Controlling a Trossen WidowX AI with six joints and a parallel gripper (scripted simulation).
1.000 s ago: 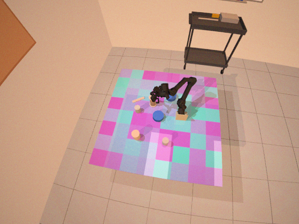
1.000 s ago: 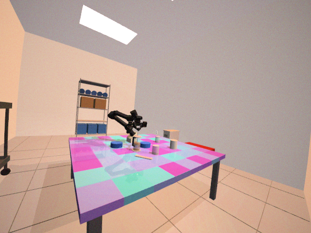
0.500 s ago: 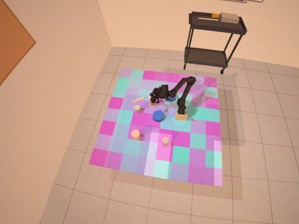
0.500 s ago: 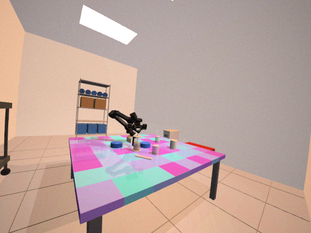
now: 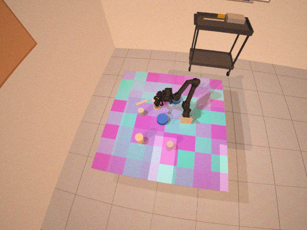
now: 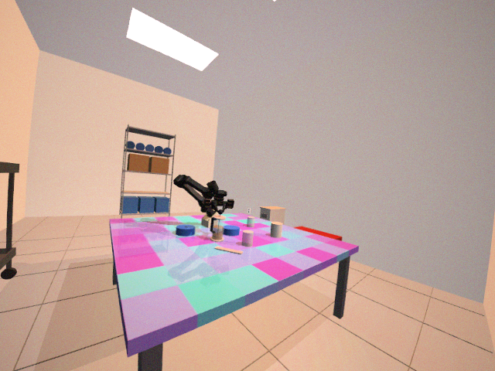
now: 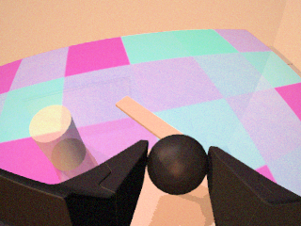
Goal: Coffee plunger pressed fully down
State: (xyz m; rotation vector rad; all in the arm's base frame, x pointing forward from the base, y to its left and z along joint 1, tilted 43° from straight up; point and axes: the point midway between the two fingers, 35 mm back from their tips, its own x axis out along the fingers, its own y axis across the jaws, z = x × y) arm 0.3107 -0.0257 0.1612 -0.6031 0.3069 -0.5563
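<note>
The coffee press is 90 mm below my gripper tip and 30 mm behind it.
</note>
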